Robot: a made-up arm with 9 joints. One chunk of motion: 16 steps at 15 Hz.
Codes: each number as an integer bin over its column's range. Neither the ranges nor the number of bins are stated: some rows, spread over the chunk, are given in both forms.
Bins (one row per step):
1: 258 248 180 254 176 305 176 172 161
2: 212 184 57 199 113 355 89 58 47
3: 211 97 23 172 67 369 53 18 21
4: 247 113 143 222 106 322 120 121 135
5: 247 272 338 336 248 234 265 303 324
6: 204 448 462 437 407 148 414 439 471
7: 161 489 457 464 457 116 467 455 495
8: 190 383 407 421 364 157 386 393 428
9: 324 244 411 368 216 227 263 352 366
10: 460 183 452 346 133 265 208 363 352
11: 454 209 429 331 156 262 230 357 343
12: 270 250 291 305 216 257 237 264 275
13: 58 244 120 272 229 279 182 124 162
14: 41 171 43 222 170 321 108 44 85
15: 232 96 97 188 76 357 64 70 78
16: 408 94 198 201 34 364 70 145 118
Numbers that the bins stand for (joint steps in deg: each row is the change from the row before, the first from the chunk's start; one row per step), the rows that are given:
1: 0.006 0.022 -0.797 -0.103 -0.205 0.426 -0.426 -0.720 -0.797
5: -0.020 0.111 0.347 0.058 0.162 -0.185 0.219 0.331 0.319
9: 0.161 0.007 0.876 0.120 -0.001 -0.245 0.204 0.724 0.607
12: 0.034 0.030 0.007 -0.003 -0.001 0.013 0.016 0.018 -0.016
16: 0.358 -0.550 -0.666 -0.207 -0.927 0.934 -1.193 -0.937 -1.092
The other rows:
2: -0.102 -0.216 -1.687 -0.211 -0.525 0.857 -1.056 -1.635 -1.578
3: -0.105 -0.539 -1.933 -0.263 -0.759 0.977 -1.316 -1.956 -1.756
4: -0.020 -0.480 -1.065 -0.166 -0.561 0.573 -0.831 -1.129 -0.975
6: -0.121 0.766 1.245 0.255 0.971 -0.926 1.298 1.422 1.326
7: -0.222 0.918 1.209 0.308 1.225 -1.201 1.681 1.551 1.490
8: -0.154 0.524 0.847 0.224 0.752 -0.848 1.095 1.053 1.032
10: 0.480 -0.220 1.173 0.077 -0.423 0.082 -0.194 0.813 0.511
11: 0.466 -0.123 1.006 0.048 -0.306 0.056 -0.035 0.764 0.449
13: -0.464 0.007 -1.231 -0.068 0.065 0.202 -0.382 -1.105 -0.790
14: -0.504 -0.264 -1.789 -0.166 -0.235 0.564 -0.918 -1.747 -1.318
15: -0.055 -0.543 -1.398 -0.232 -0.713 0.874 -1.237 -1.538 -1.366

